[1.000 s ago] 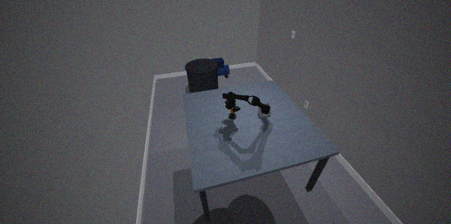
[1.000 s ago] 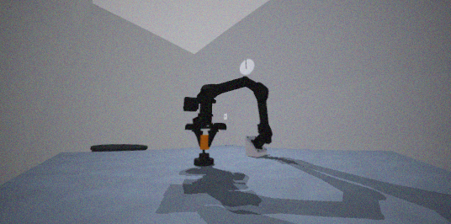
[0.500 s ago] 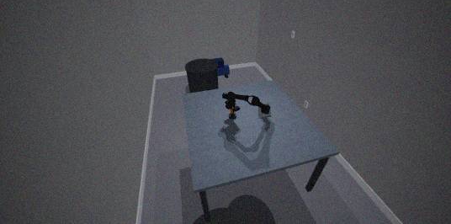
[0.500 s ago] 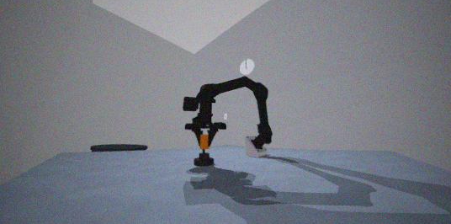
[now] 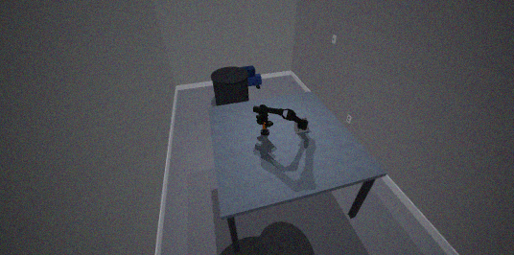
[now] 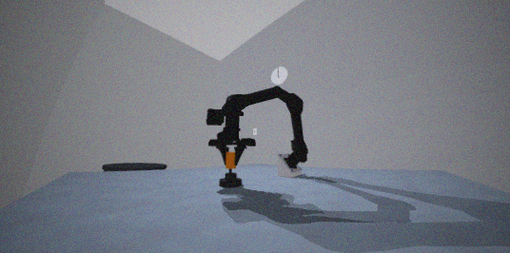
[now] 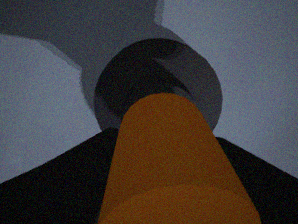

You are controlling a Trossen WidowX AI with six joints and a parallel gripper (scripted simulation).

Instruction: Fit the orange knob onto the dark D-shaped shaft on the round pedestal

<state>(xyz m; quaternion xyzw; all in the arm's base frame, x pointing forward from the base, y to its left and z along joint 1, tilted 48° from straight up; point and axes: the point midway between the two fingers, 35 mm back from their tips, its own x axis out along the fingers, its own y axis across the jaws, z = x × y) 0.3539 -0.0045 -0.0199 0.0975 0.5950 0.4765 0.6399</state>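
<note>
The orange knob is 20 mm above my gripper tip. From my gripper tip the other things lie so: dark round pedestal 40 mm below.
</note>
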